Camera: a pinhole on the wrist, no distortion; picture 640 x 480 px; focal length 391.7 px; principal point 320.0 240.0 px. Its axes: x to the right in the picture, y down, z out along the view. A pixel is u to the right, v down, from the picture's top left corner.
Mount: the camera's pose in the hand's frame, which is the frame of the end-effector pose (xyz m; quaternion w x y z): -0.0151 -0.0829 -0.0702 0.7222 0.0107 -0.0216 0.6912
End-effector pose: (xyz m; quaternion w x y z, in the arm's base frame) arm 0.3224 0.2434 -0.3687 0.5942 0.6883 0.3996 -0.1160
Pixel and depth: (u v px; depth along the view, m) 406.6 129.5 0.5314
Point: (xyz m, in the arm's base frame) 0.5581 -0.1288 -0.5742
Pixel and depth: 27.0 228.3 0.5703
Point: 0.0885 -0.2182 -0.8686
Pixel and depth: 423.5 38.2 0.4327
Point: 0.5747 -0.0092 -0.5967
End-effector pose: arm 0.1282 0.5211 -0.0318 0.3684 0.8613 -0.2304 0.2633
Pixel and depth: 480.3 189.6 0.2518
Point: 0.1902 0.3721 -0.1272
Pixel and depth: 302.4 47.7 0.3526
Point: 0.3953 0.3520 -0.1676
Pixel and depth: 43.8 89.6 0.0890
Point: 0.2333 0.5998 -0.1097
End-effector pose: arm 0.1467 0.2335 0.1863 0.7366 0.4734 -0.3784 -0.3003
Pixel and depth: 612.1 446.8 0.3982
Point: -0.2374 0.3257 0.4056
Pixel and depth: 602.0 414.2 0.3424
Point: -0.1633 0.2885 0.3593
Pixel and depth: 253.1 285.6 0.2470
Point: -0.0378 0.1413 0.0942
